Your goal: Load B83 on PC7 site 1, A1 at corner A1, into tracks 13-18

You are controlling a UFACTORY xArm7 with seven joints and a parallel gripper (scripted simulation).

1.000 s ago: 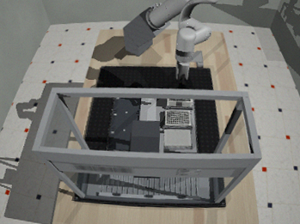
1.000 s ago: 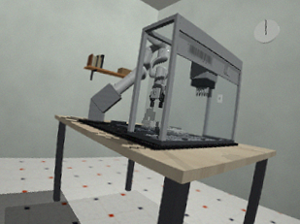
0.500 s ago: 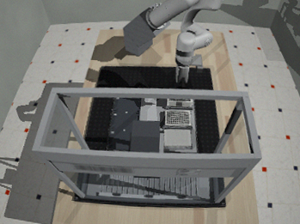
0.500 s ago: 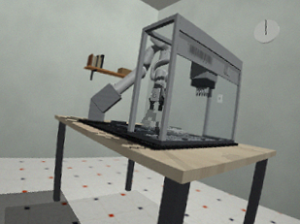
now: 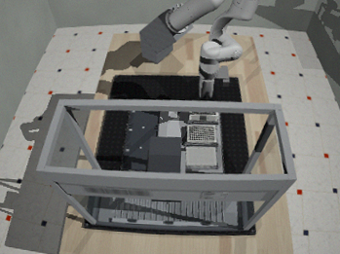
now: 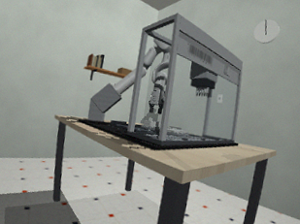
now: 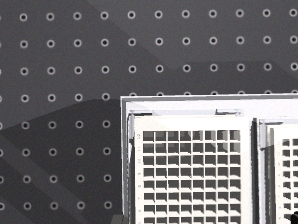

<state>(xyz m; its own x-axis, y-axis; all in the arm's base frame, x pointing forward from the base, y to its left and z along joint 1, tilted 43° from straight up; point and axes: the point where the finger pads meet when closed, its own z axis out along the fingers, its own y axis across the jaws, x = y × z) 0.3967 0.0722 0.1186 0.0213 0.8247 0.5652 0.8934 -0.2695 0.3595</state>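
My gripper is now 12 cm above the nest S1. Round my hand: 96-well plate B38 (12 cm ahead, 10 cm below, 1 cm to the right); then black perforated deck (14 cm ahead, 12 cm below, 10 cm to the right); then plate carrier PC7 (27 cm to the right, 12 cm ahead, 11 cm below).
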